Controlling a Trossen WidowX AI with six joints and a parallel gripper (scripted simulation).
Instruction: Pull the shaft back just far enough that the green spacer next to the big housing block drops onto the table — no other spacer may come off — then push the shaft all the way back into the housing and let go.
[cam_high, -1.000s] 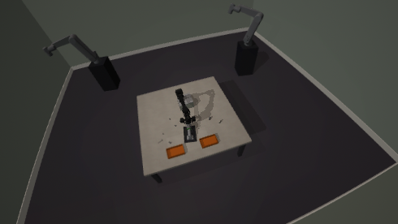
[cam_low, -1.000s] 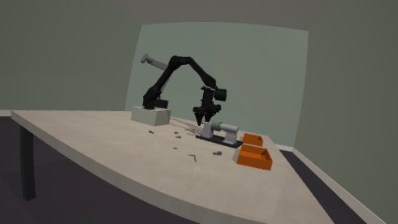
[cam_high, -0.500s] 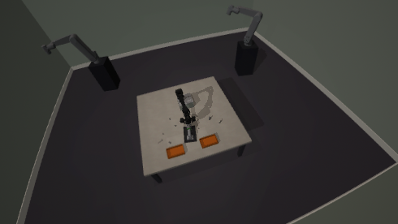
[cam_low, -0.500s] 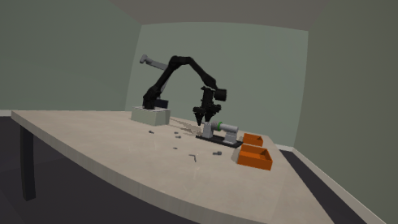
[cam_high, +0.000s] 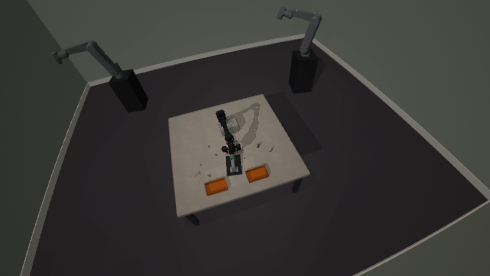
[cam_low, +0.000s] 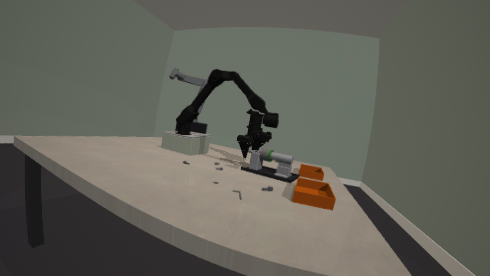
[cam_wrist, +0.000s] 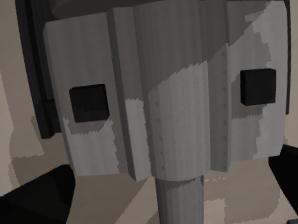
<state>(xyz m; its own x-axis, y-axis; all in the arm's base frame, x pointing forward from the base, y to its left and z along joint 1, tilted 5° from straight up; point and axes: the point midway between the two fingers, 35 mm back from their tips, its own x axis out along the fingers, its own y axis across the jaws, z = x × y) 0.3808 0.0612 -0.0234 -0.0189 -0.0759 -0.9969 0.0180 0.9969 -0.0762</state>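
My gripper tip is now 7 cm short of the grey shaft and 3 cm below it. From my gripper tip the other things lie so: green spacer 10 cm ahead, 3 cm above.
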